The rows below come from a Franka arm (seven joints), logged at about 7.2 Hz.
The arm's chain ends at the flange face. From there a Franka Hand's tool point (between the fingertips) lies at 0.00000 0.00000 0.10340 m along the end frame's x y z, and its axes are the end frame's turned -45 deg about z.
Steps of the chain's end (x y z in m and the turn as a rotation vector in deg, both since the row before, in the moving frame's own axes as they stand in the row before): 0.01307, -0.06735, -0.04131, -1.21, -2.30, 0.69; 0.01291, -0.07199, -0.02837, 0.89, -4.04, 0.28; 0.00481, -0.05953, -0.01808, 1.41, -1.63, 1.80; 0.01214, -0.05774, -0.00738, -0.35, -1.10, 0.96; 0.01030, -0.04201, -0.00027, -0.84, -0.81, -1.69; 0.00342, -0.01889, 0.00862, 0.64, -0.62, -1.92; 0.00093, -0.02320, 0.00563, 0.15, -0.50, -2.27
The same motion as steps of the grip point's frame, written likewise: 0.05240, -0.03980, -0.04142, 0.77, -2.48, 0.69; 0.05603, -0.04807, -0.02864, 3.49, -2.23, 0.28; 0.04528, -0.04258, -0.01815, 2.15, -0.16, 1.80; 0.04757, -0.03322, -0.00740, 0.53, -1.03, 0.96; 0.03488, -0.02235, -0.00029, -0.02, -1.17, -1.69; 0.01577, -0.01255, 0.00861, 0.89, 0.01, -1.92; 0.01660, -0.01657, 0.00563, 0.46, -0.25, -2.27
